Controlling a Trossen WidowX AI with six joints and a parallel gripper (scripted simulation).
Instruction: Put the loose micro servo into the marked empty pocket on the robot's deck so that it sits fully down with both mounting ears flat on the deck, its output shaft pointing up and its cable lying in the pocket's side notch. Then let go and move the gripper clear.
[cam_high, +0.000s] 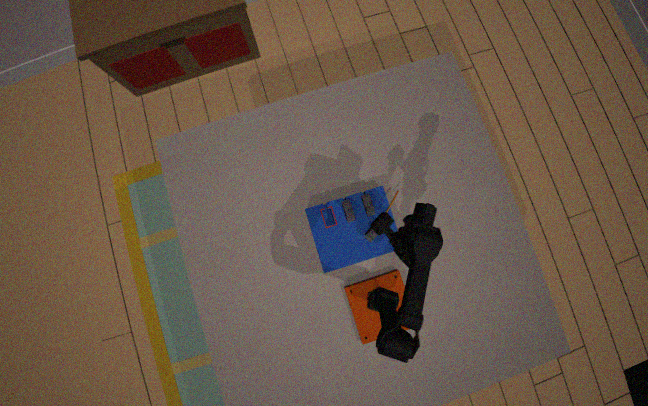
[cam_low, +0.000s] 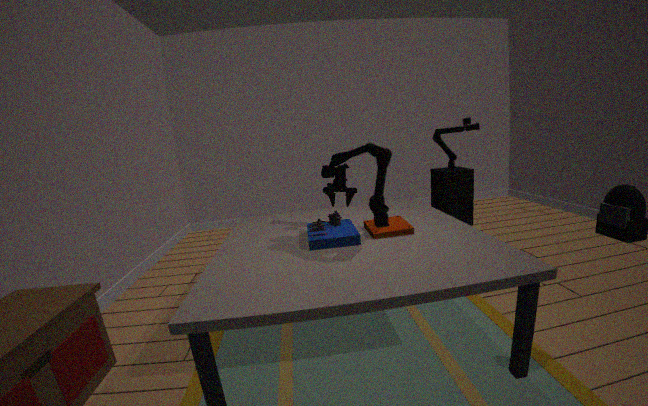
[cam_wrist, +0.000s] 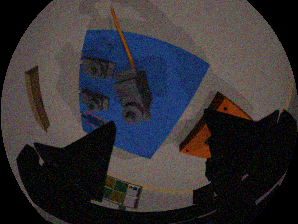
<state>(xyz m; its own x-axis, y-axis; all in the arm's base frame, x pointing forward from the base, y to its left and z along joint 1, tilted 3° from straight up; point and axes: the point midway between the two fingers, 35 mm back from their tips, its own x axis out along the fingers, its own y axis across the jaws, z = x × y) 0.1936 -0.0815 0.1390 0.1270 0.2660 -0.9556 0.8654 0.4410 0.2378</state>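
Right now the blue deck is 12 cm below my gripper tip, 8 cm to the left of it and 2 cm ahead of it.
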